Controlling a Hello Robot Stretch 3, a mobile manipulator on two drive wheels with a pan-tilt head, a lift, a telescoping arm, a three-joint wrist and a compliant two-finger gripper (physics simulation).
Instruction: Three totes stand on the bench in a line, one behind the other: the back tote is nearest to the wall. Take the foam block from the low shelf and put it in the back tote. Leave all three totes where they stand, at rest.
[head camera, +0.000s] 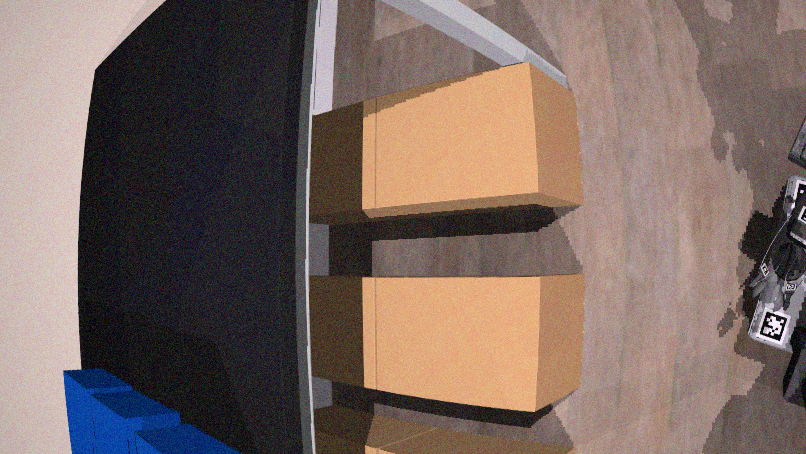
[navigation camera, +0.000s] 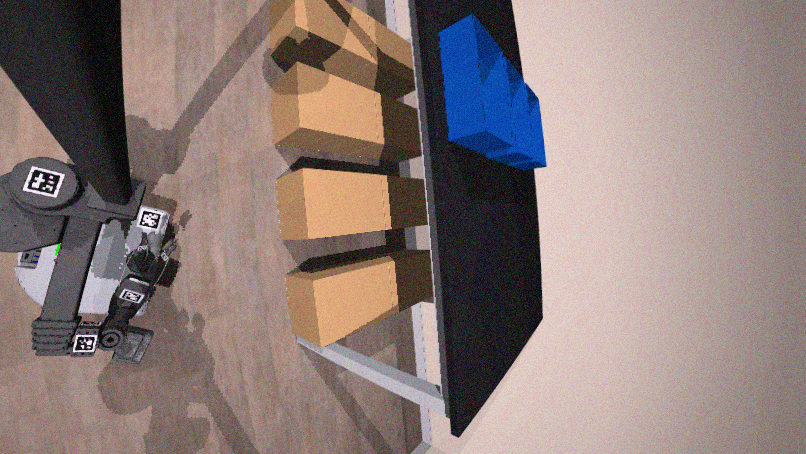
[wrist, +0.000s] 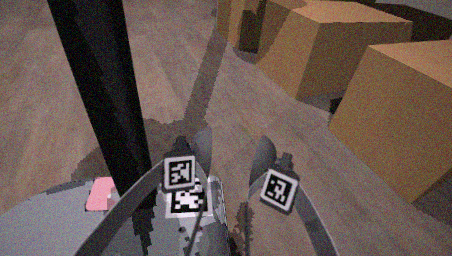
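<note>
The three blue totes stand in a line on the black bench top. The back tote is nearest the wall, then the middle tote, then the front tote. In the head view they are cut off at the lower left. My gripper is open and empty, held over my base, away from the bench. The foam block and the low shelf do not show in the views.
Several cardboard boxes stand in a row under the bench, among them one near the bench's end and another beside it. Their ends stick out past the bench edge. My mast rises beside the gripper. The wall is behind the bench.
</note>
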